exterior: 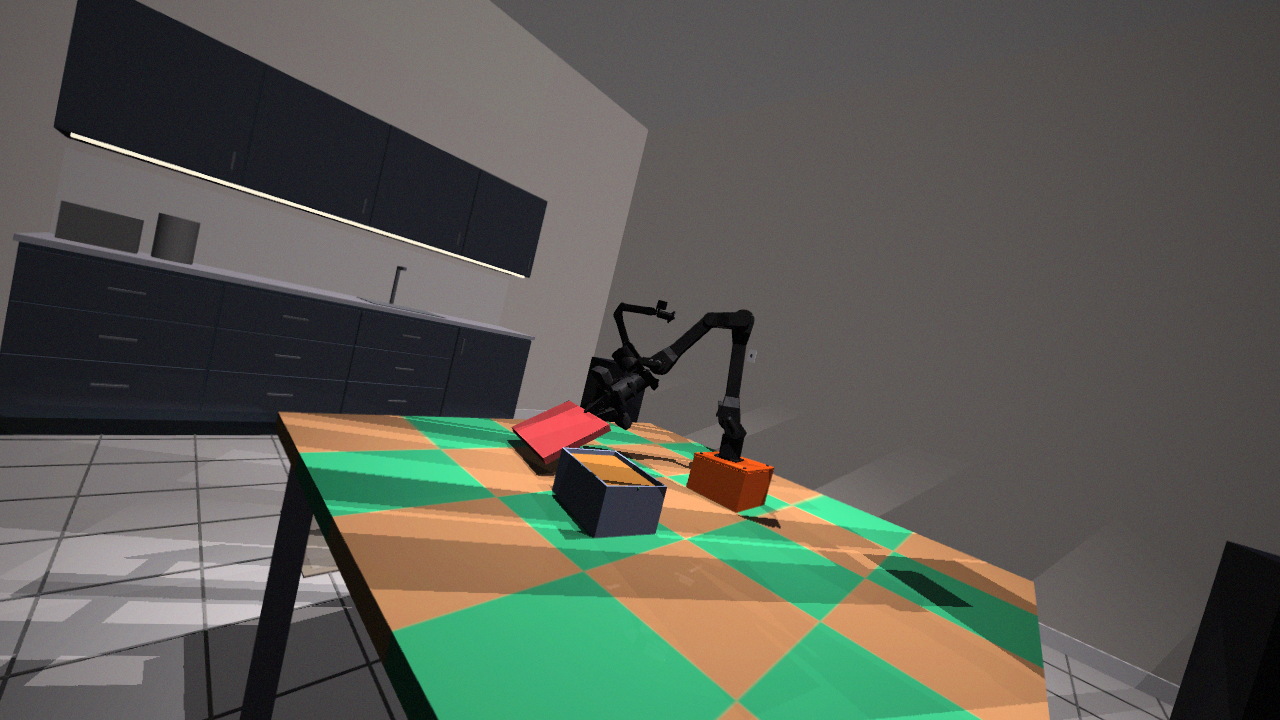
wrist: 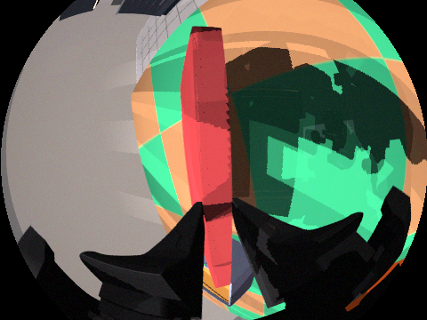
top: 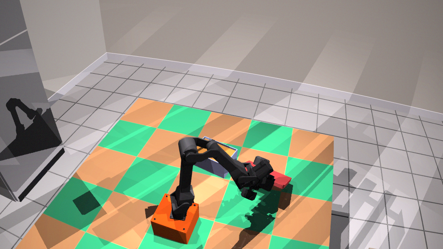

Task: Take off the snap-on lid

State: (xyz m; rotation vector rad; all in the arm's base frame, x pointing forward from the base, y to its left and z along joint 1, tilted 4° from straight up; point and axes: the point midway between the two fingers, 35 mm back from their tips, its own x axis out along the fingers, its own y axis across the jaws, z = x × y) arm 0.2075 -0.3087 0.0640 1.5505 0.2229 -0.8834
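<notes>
My gripper tip is now 7 cm short of the red lid, 3 cm to the left of it and 4 cm above it. The rest, counted from my gripper tip: storage box 18 cm ahead, 23 cm to the left, 8 cm below.
</notes>
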